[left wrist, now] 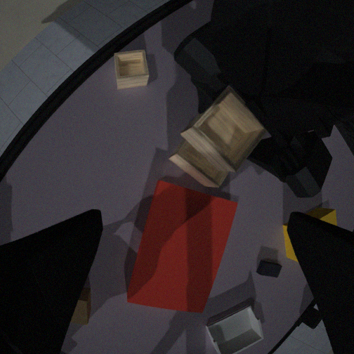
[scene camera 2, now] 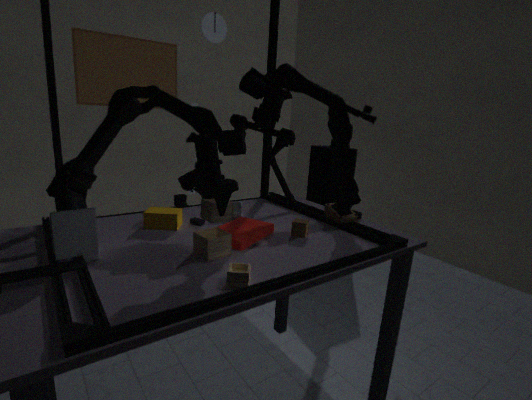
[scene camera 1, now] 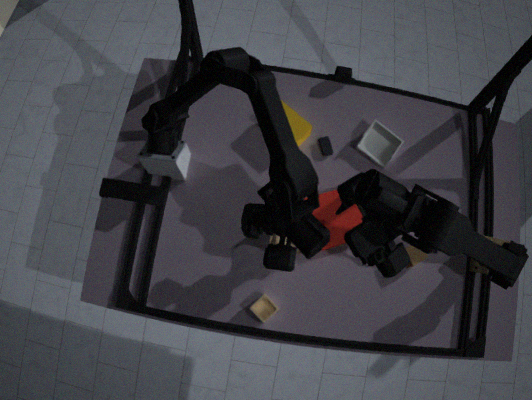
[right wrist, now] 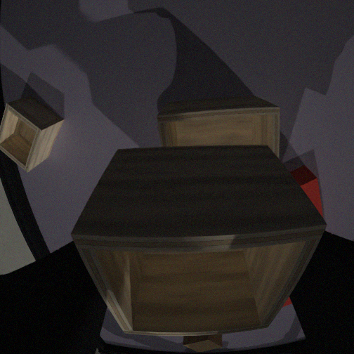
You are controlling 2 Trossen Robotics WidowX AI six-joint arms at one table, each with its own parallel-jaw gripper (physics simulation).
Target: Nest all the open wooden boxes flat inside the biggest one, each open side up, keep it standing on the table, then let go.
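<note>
My right gripper is shut on an open wooden box, held open side up. It overlaps a wooden box that stands open side up on the table; the held box looks higher and apart from it. A small open wooden box stands near the table edge, open side up. My left gripper is open and empty, above the red block. The right arm hides most of both larger boxes in scene camera 1.
A flat red block lies beside the standing box. A yellow block, a dark block, a grey-white open tray and a brown block stand farther off.
</note>
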